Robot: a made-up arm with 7 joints.
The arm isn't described. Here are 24 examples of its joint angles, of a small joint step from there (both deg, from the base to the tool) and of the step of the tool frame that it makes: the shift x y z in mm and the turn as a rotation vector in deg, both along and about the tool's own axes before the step.
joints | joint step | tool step
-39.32 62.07 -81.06 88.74 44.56 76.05 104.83 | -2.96 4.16 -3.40 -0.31 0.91 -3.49 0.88 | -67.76 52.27 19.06 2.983 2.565 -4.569
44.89 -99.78 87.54 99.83 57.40 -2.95 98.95 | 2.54 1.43 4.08 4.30 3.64 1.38 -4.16 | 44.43 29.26 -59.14 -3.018 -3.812 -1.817
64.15 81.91 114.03 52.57 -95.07 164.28 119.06 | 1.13 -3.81 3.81 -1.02 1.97 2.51 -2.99 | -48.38 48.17 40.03 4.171 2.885 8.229
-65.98 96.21 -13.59 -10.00 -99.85 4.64 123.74 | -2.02 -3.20 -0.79 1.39 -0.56 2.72 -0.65 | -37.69 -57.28 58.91 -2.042 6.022 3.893
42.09 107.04 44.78 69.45 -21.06 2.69 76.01 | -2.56 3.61 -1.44 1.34 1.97 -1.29 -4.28 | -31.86 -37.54 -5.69 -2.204 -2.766 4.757
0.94 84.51 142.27 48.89 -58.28 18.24 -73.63 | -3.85 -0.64 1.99 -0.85 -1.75 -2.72 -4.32 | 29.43 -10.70 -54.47 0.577 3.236 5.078
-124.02 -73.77 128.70 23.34 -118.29 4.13 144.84 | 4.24 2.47 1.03 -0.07 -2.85 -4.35 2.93 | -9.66 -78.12 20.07 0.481 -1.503 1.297
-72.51 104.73 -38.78 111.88 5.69 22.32 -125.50 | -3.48 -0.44 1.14 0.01 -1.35 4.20 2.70 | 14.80 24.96 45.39 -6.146 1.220 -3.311
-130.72 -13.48 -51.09 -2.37 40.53 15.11 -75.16 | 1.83 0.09 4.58 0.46 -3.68 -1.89 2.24 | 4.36 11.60 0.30 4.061 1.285 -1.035
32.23 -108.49 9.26 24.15 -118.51 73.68 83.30 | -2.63 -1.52 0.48 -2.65 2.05 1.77 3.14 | 35.78 -36.81 -1.23 2.859 0.137 -6.947
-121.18 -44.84 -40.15 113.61 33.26 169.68 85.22 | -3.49 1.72 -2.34 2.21 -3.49 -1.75 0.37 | 31.62 42.25 -3.81 -1.353 -3.099 2.935
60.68 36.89 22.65 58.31 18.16 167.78 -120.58 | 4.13 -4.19 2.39 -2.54 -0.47 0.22 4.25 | -41.57 6.93 -14.24 2.288 5.316 -7.623
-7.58 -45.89 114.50 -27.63 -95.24 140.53 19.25 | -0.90 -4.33 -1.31 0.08 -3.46 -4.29 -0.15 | -1.74 -37.24 4.81 -8.341 4.971 2.574
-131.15 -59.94 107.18 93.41 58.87 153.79 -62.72 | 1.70 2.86 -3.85 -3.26 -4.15 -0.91 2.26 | -0.85 17.04 -24.24 3.999 -2.570 3.663
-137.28 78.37 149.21 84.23 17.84 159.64 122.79 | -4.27 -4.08 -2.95 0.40 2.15 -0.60 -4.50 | -10.89 84.11 -30.53 4.463 1.298 9.067
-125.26 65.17 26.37 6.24 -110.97 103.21 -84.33 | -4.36 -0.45 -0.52 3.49 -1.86 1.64 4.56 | 91.71 11.28 43.83 2.474 -7.970 -0.104
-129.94 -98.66 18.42 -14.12 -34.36 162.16 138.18 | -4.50 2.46 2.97 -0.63 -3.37 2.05 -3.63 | -25.83 77.45 -31.13 -4.701 3.007 8.471
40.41 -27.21 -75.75 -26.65 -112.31 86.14 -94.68 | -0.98 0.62 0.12 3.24 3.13 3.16 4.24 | 10.61 21.72 12.62 3.719 -5.113 -5.294
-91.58 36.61 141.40 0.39 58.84 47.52 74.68 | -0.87 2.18 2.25 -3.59 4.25 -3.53 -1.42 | 28.68 -18.06 -18.92 -4.658 1.599 -4.364
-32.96 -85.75 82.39 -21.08 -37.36 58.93 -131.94 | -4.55 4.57 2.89 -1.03 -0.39 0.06 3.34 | -33.38 -102.59 67.12 -1.829 -2.313 -9.077
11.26 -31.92 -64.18 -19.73 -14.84 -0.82 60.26 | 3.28 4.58 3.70 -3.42 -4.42 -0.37 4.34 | 43.79 47.57 115.63 8.937 3.375 -8.114
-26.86 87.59 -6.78 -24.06 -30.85 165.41 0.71 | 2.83 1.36 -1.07 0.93 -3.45 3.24 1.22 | 21.11 -17.14 22.17 2.638 3.187 3.928
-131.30 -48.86 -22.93 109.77 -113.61 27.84 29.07 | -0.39 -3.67 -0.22 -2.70 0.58 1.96 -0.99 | 5.68 37.46 -5.69 0.295 0.025 2.580
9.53 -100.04 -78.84 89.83 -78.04 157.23 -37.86 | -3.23 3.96 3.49 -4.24 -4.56 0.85 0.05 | -14.77 -21.96 16.29 0.487 -4.846 1.367
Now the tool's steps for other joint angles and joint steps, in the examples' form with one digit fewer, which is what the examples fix.
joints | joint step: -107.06 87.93 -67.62 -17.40 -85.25 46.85 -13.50 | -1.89 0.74 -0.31 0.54 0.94 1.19 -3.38
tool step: 23.2 -18.1 15.0 -0.50 -1.60 1.89
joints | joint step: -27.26 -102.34 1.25 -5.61 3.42 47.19 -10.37 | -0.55 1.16 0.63 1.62 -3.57 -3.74 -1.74
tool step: 9.7 4.2 6.6 -5.79 0.91 0.62
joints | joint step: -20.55 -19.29 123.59 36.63 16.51 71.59 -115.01 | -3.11 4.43 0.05 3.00 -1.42 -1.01 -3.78
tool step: 21.5 84.4 -32.3 -1.43 4.35 10.67
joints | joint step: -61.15 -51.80 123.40 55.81 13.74 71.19 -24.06 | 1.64 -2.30 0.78 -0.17 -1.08 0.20 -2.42
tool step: 20.3 -15.4 19.2 0.57 -0.08 0.84
